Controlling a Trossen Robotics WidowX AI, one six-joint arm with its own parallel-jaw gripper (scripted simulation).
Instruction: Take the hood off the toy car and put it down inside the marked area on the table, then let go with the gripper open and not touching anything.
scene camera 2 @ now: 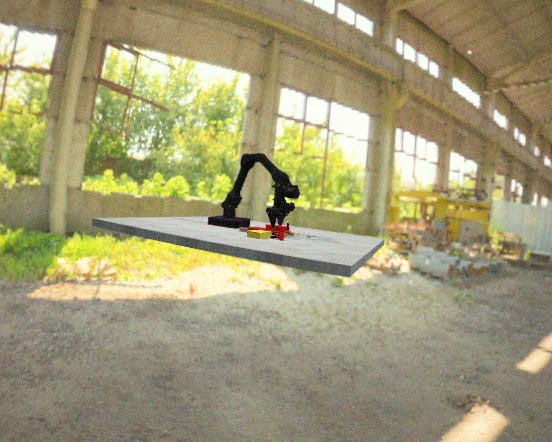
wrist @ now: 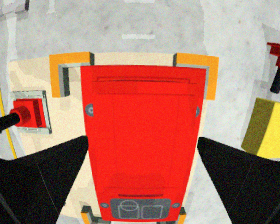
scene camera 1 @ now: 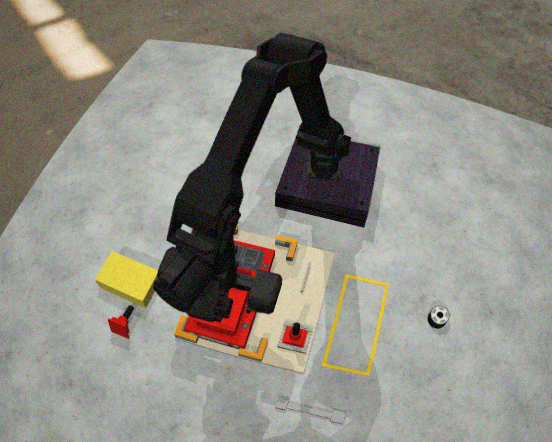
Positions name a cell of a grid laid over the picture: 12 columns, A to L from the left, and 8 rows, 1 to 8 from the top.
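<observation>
I see a flat red hood (scene camera 1: E6), and the wrist view has the hood (wrist: G5) in it as well. A yellow block (scene camera 1: C5) is also in view. As for my gripper (scene camera 1: E6) (wrist: G6), it is open and holds nothing.
</observation>
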